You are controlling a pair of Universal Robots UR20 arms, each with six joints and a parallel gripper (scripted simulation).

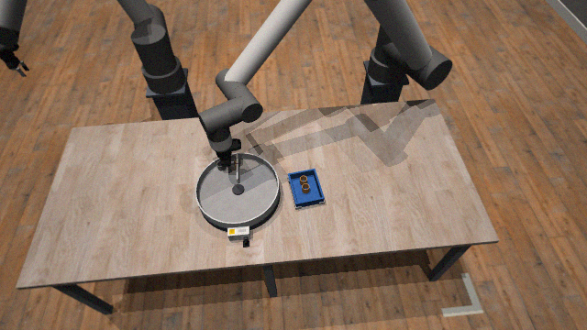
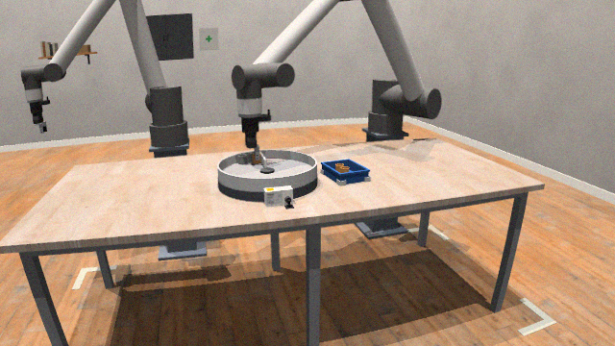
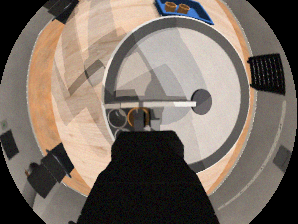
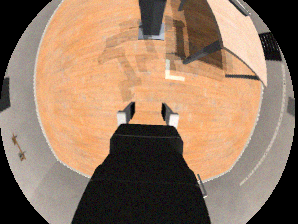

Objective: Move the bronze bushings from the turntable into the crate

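Note:
My left gripper is now 370 mm to the right of the blue crate, 120 mm short of it and 60 mm above it. From my left hand the other things lie so: turntable 130 mm ahead, 40 mm below, 30 mm to the left.

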